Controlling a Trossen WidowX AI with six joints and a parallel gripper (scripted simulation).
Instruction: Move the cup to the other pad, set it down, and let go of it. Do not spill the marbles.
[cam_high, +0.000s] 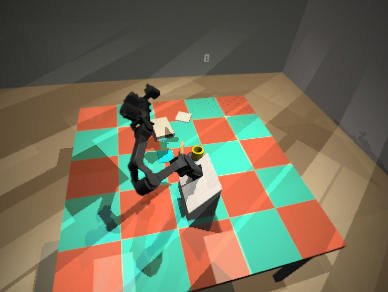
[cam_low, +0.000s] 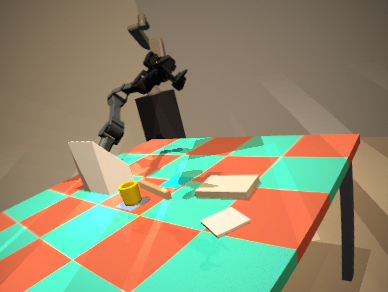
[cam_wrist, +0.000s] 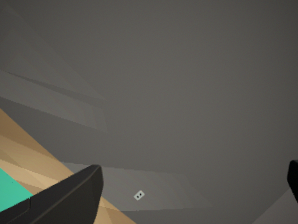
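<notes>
The yellow cup lies 90 mm behind my gripper tip, 290 mm to the right of it and 390 mm below it. Also, from my gripper tip: wooden bar (70 mm behind, 200 mm to the right, 420 mm below); cyan pad (60 mm behind, 110 mm to the right, 440 mm below); thick slab (190 mm ahead, 90 mm to the right, 420 mm below).
</notes>
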